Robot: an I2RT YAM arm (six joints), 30 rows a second.
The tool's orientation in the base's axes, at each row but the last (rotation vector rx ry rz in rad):
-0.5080, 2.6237, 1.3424
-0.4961, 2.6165, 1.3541
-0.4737, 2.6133, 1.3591
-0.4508, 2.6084, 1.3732
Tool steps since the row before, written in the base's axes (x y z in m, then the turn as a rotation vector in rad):
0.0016, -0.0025, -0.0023, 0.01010, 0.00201, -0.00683
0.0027, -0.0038, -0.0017, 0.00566, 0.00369, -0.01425
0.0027, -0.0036, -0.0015, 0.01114, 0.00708, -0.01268
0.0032, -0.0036, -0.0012, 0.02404, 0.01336, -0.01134
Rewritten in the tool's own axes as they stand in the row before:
-0.0003, -0.0037, -0.0007, -0.00793, -0.00776, 0.00544
-0.0012, -0.0043, -0.0022, -0.00205, -0.01093, 0.01118
-0.0014, -0.0040, -0.0021, -0.00832, -0.00981, 0.01302
-0.0020, -0.0039, -0.0023, -0.02203, -0.00976, 0.01745

